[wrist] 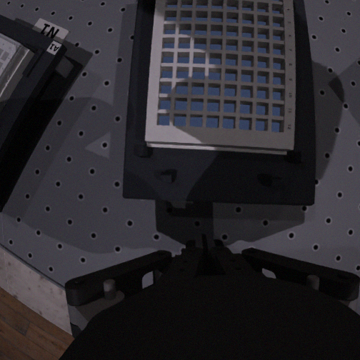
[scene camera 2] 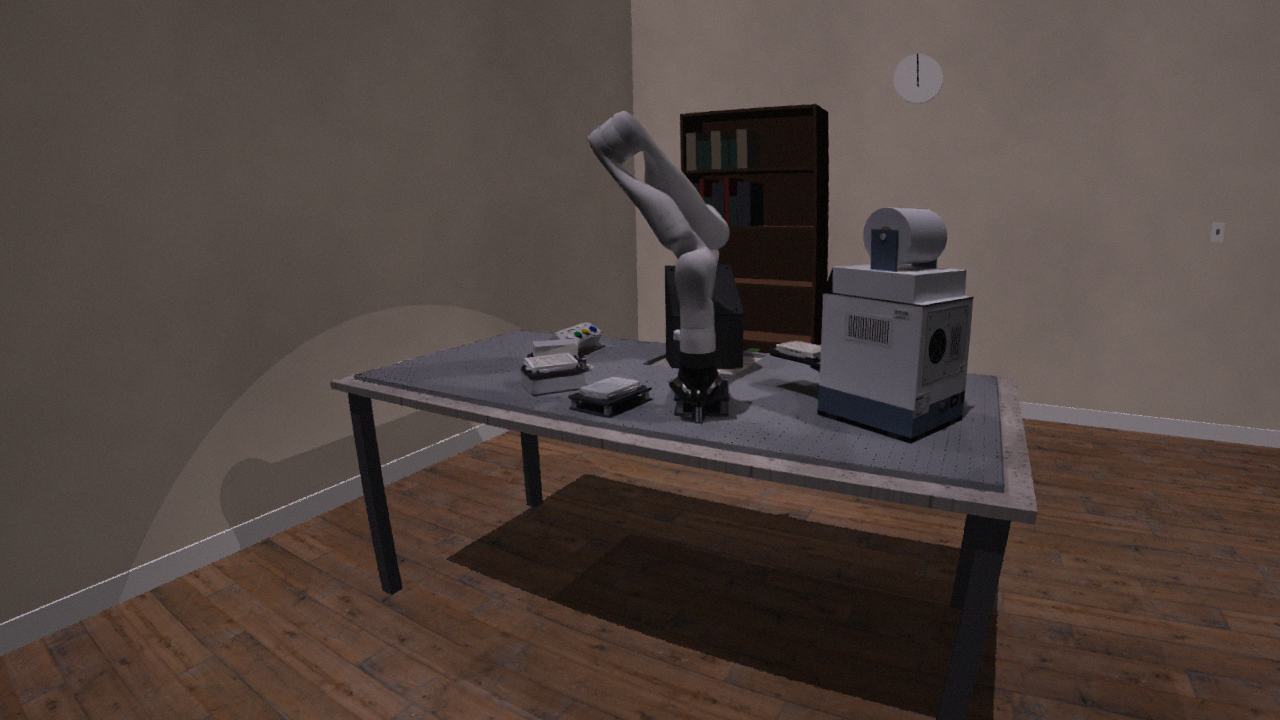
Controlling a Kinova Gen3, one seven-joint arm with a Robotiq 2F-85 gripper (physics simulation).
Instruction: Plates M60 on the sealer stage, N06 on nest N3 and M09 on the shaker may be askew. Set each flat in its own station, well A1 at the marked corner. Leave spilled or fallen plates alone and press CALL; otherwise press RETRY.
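Frame: origin at the arm's base, x right, y ahead, z up, level; metres.
Seen in the pictures: gripper, between the fingertips: (scene camera 2: 698, 421).
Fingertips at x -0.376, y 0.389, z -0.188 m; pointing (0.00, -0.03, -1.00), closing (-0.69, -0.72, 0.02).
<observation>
A point is followed by its place in that frame.
My gripper (scene camera 2: 699, 417) {x -0.376, y 0.389, z -0.188 m} (wrist: 203, 245) is shut and empty, low over the table beside the near end of a black nest (wrist: 220, 177). In the wrist view a pale plate with blue wells (wrist: 200, 136) sits in that nest; its far end is cut off and no nest label shows, so I cannot tell which nest it is or whether the plate is fully flat. In the scene view a plate on the shaker (scene camera 2: 551, 361) {x 0.074, y 0.459, z -0.115 m} stands at the left, and a plate on the sealer stage (scene camera 2: 798, 349) {x -0.425, y 0.088, z -0.069 m} shows beside the sealer (scene camera 2: 872, 358) {x -0.675, y 0.189, z -0.034 m}. The plate names are not readable.
Nest N1 (wrist: 30, 90) (scene camera 2: 584, 402) {x -0.101, y 0.487, z -0.182 m} holds a plate (scene camera 2: 610, 387) {x -0.165, y 0.459, z -0.138 m} (wrist: 7, 57) left of my gripper. A button panel (scene camera 2: 579, 335) {x 0.338, y 0.174, z -0.123 m} with coloured buttons stands at the back left, behind a white box (scene camera 2: 554, 347) {x 0.210, y 0.357, z -0.115 m}. The table's edge (wrist: 35, 282) shows at the lower left of the wrist view.
</observation>
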